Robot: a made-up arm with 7 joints.
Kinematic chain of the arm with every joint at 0, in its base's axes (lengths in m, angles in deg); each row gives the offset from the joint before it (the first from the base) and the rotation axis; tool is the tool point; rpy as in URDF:
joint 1: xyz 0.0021 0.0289 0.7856 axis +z
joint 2: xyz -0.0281 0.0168 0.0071 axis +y
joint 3: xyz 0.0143 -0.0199 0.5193 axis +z
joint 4: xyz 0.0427 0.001 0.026 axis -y
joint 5: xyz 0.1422 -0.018 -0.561 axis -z
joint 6: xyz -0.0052 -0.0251 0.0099 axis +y
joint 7: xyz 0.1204 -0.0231 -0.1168 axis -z
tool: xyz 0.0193 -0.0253 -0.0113 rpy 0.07 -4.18 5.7
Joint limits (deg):
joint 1: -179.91..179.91
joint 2: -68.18..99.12
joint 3: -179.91..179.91
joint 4: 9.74..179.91
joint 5: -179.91..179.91
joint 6: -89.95..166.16
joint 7: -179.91..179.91
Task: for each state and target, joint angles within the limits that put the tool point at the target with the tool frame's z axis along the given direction. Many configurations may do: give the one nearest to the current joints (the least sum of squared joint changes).
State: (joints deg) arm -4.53 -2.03 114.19 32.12 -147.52 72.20 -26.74
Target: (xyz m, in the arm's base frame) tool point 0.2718 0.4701 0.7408 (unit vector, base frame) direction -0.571 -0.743 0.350
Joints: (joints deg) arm -32.30 11.41 83.24 28.41 -179.76 46.07 -26.00
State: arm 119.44 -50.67 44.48 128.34 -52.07 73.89 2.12
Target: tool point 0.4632 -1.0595 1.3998 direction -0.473 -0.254 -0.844
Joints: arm 109.71 -68.18 32.51 164.51 -72.30 73.82 -24.31
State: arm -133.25 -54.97 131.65 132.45 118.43 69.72 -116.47
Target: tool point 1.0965 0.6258 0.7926 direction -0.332 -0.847 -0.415
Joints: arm -142.56 -65.37 154.79 120.67 151.82 74.13 -115.08
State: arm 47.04 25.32 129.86 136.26 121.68 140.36 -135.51
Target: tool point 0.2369 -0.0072 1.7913 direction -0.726 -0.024 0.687
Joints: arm 31.61 33.84 179.91 116.75 113.96 152.38 -131.60
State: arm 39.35 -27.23 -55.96 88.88 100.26 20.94 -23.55
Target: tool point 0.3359 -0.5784 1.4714 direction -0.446 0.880 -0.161
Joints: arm 32.63 -4.62 -70.48 89.11 70.70 -22.91 -23.87
